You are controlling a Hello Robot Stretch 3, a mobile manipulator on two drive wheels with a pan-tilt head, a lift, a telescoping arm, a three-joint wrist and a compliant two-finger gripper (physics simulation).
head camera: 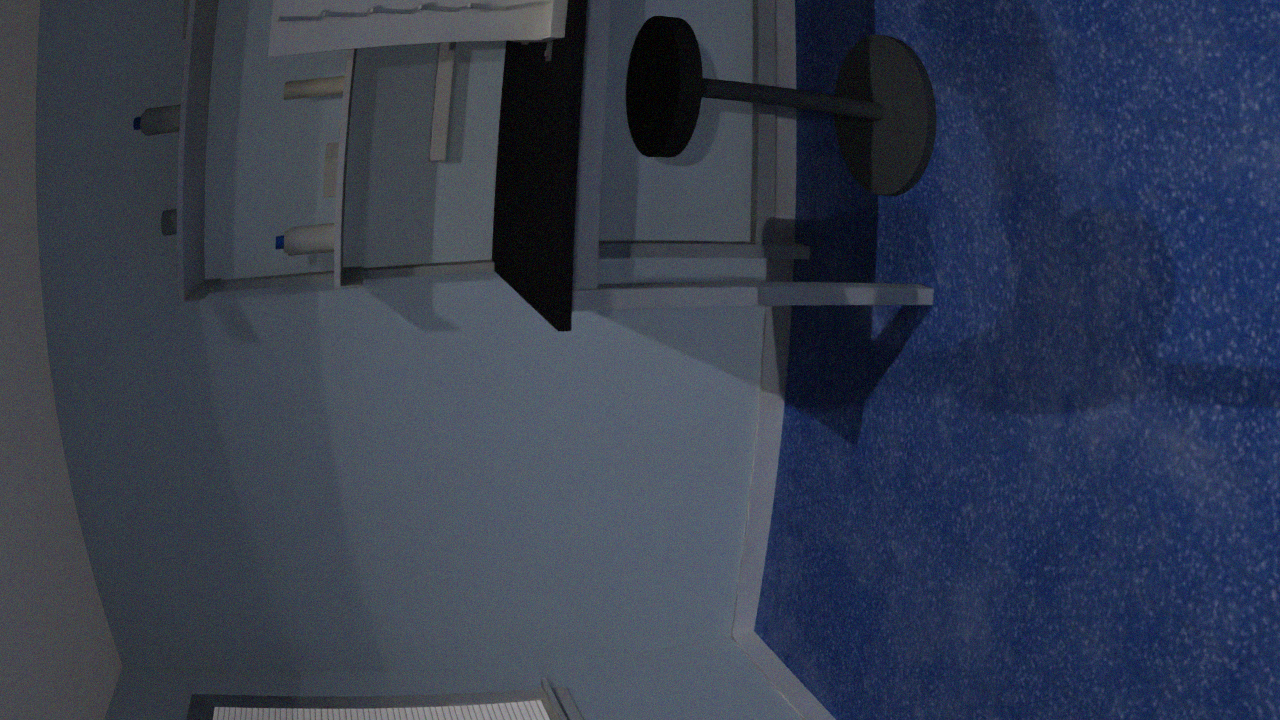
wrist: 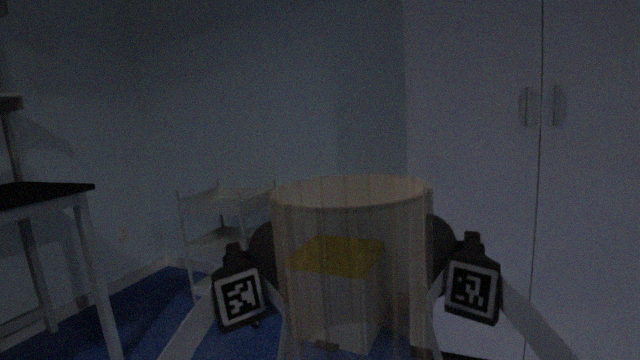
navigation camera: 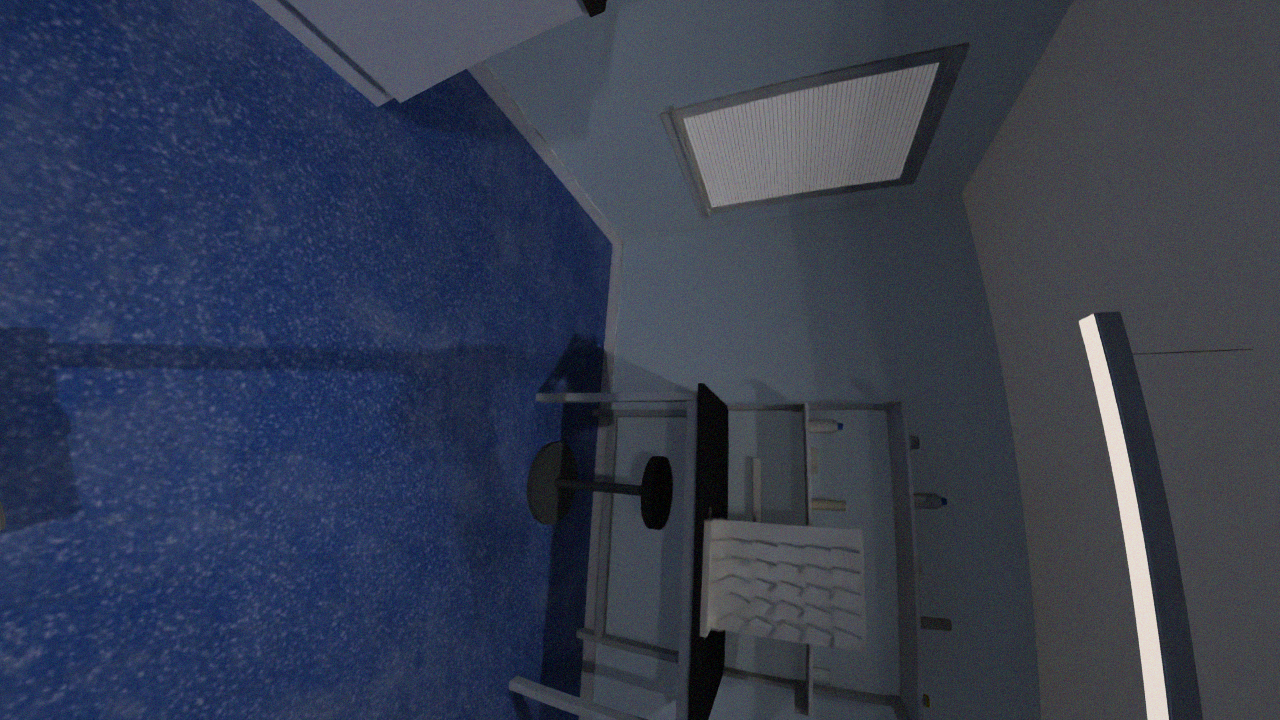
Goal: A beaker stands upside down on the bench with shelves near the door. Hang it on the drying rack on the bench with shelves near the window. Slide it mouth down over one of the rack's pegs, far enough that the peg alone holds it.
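Frame: origin at the robot's base, x ahead, y left, z up, level; centimetres.
Seen in the pictures: gripper, fingertip midpoint: (wrist: 348,245).
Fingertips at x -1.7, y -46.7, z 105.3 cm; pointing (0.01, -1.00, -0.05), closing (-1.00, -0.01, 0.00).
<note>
A point is followed by its place in that frame.
My gripper (wrist: 348,245) {x -1.7, y -46.7, z 105.3 cm} is shut on the beaker (wrist: 350,220) {x -1.9, y -40.5, z 108.7 cm}, a clear, tan-tinted cylinder in the lower middle of the wrist view. Its axis is about vertical and a round end faces up; its lower end is cut off by the frame. Dark finger pads press on both sides. The drying rack (head camera: 420,31) {x 159.6, y -83.1, z 120.3 cm} (navigation camera: 783,626) {x 144.5, y -117.5, z 123.8 cm} is a white board with rows of pegs above the black-topped bench (head camera: 541,179) {x 172.4, y -51.1, z 91.4 cm} (navigation camera: 711,447) {x 174.2, y -51.3, z 91.4 cm} with shelves. The rack is cut off at the top edge of the head view and shows more fully in the navigation view. Gripper and beaker do not show in those two views.
A round black stool (head camera: 664,86) {x 164.0, y -71.0, z 66.1 cm} (navigation camera: 657,492) {x 164.4, y -71.6, z 66.1 cm} stands at the bench. Bottles stand on its shelves. The window (navigation camera: 805,134) {x 217.1, y 104.0, z 145.4 cm} is on the adjoining wall. The wrist view shows a bench (wrist: 45,192) {x 123.0, y -146.5, z 91.5 cm} at left, a trolley (wrist: 186,250) {x 94.4, y -201.1, z 42.4 cm}, a yellow-lidded bin behind the beaker, and a tall cabinet (wrist: 475,150) {x -48.4, y -150.2, z 97.0 cm}.
</note>
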